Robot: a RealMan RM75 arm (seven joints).
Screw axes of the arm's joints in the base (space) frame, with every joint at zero. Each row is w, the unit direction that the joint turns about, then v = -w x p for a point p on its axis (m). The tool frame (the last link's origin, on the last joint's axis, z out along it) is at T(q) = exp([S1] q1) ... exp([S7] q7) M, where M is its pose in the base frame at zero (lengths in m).
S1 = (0, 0, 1, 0, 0, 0)
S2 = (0, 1, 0, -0.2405, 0, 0)
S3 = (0, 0, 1, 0, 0, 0)
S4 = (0, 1, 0, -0.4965, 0, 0)
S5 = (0, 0, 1, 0, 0, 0)
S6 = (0, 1, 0, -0.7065, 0, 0)
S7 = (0, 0, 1, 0, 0, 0)
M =
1 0 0 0
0 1 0 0
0 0 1 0.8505
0 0 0 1
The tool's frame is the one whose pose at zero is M.
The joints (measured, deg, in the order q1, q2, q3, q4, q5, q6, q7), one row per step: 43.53 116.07 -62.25 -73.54 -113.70 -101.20 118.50; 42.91 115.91 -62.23 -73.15 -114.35 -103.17 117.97; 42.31 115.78 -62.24 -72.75 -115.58 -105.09 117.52; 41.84 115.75 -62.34 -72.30 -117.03 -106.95 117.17; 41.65 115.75 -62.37 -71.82 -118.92 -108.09 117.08; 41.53 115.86 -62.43 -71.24 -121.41 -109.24 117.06; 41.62 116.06 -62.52 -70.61 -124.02 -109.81 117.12; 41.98 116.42 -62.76 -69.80 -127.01 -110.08 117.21; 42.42 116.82 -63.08 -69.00 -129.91 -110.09 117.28; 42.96 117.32 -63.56 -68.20 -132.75 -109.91 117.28; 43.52 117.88 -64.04 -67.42 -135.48 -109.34 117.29; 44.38 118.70 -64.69 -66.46 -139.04 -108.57 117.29
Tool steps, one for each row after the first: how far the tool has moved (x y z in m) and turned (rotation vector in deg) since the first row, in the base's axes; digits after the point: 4 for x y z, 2 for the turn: 0.0082 -0.0047 -0.0005 -1.70 -1.28 -0.26; 0.0175 -0.0092 -0.0012 -3.32 -3.04 -0.78; 0.0260 -0.0137 -0.0026 -5.05 -4.91 -1.38; 0.0334 -0.0158 -0.0039 -6.06 -6.91 -2.27; 0.0417 -0.0180 -0.0060 -7.15 -9.39 -3.44; 0.0485 -0.0188 -0.0086 -7.79 -11.79 -4.60; 0.0543 -0.0188 -0.0127 -8.37 -14.46 -5.71; 0.0592 -0.0184 -0.0169 -8.77 -17.05 -6.62; 0.0629 -0.0180 -0.0219 -9.12 -19.61 -7.20; 0.0658 -0.0168 -0.0272 -9.13 -21.98 -7.66; 0.0685 -0.0153 -0.0341 -9.07 -25.09 -7.93
